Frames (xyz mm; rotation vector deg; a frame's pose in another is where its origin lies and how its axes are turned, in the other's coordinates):
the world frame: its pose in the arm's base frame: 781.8 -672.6 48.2 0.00 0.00 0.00
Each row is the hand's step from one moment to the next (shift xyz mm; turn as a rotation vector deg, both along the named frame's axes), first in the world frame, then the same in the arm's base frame.
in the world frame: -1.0 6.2 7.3 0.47 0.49 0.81
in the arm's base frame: -1.0 6.2 7.3 0.47 0.49 0.81
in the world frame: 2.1 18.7 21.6 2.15 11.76 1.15
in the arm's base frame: 2.1 18.7 21.6 2.15 11.76 1.15
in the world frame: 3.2 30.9 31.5 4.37 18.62 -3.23
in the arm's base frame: 3.2 30.9 31.5 4.37 18.62 -3.23
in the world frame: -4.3 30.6 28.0 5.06 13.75 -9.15
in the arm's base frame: -4.3 30.6 28.0 5.06 13.75 -9.15
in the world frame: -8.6 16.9 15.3 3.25 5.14 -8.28
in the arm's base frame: -8.6 16.9 15.3 3.25 5.14 -8.28
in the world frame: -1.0 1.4 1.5 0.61 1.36 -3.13
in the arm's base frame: -1.0 1.4 1.5 0.61 1.36 -3.13
